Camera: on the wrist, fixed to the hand. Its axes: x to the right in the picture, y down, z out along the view.
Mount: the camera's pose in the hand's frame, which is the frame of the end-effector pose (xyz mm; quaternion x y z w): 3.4 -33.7 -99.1 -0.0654 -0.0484 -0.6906 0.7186
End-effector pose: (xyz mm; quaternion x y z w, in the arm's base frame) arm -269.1 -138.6 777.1 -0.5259 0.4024 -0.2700 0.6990
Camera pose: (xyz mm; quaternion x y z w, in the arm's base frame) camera -349.6 -202.8 796.1 -0.7146 -0.0902 -0.6250 0.3009
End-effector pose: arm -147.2 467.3 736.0 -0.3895 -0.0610 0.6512 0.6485
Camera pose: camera -61.7 433.2 686.0 -0.2487 -0.3868 0.0350 0.8873
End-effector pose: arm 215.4 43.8 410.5 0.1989 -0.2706 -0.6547 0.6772
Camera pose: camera 251.3 29.9 313.1 0.2538 -0.0471 -0.9655 0.0344
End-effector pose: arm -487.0 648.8 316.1 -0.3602 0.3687 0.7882 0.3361
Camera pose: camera -430.2 585.0 255.5 -0.4973 -0.0516 0.3759 0.7802
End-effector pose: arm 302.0 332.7 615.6 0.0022 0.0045 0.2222 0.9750
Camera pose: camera 318.7 304.0 516.3 -0.0545 -0.0570 -0.5135 0.8545
